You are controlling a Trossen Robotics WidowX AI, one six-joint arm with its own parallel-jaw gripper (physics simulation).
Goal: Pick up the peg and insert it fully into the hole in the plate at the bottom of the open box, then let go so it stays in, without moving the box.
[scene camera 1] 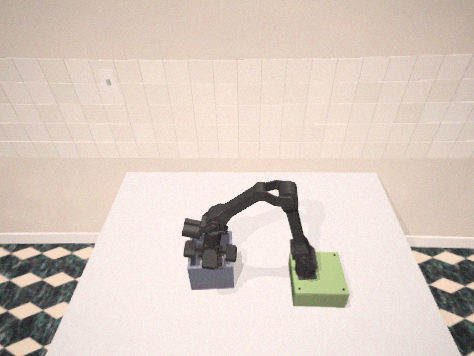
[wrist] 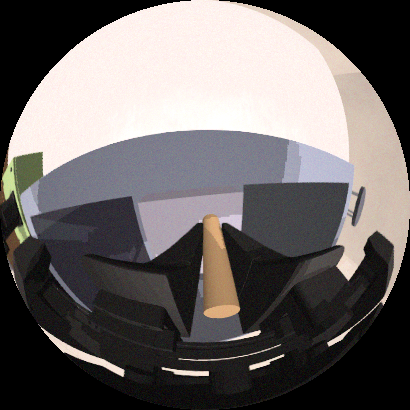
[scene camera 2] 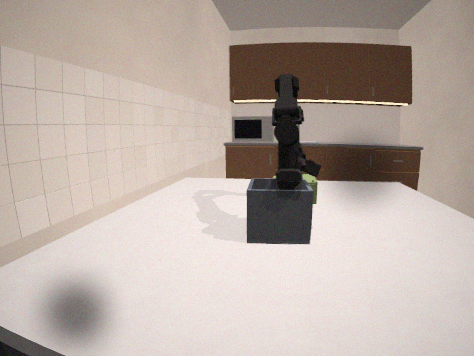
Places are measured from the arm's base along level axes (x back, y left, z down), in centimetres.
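Pixels of known places: gripper, between the fingertips: (wrist: 211, 228); arm's base, origin of its link: (scene camera 1: 305, 271).
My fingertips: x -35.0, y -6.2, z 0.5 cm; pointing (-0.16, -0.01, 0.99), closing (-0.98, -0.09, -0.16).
Note:
Ahead of a thing's pixels: the offset from my fingertips to its top centre. "*": to the spot under its first point. Level surfaces: height alone.
The open blue-grey box @(dz -6.1, dx +1.2, dy -2.4 cm) (scene camera 1: 212, 278) (scene camera 2: 279, 220) (wrist: 200, 160) stands upright on the table. My gripper (wrist: 211, 228) is shut on the tan round peg @(dz -6.4, dx +0.4, dy -0.2 cm) (wrist: 218, 280), which lies lengthwise between the fingers in the wrist view. The gripper reaches down through the box's open top, and its fingertips are hidden in both scene views. In the wrist view the box walls surround the fingers, and a pale surface @(* dz +1.9, dx +2.8, dy +0.9 cm) (wrist: 172, 212) at the box bottom shows beyond the peg's far end. I cannot make out the hole, or whether the peg touches the plate.
The arm (scene camera 1: 240, 200) (scene camera 2: 286, 131) arches from the green base block (scene camera 1: 327, 272) (scene camera 2: 314, 194) (wrist: 31, 167) over to the box. Both stand on the white table @(dz +7.7 cm) (scene camera 1: 150, 320) (scene camera 2: 200, 290) (wrist: 175, 75). A tiled wall (scene camera 1: 250, 110) is behind.

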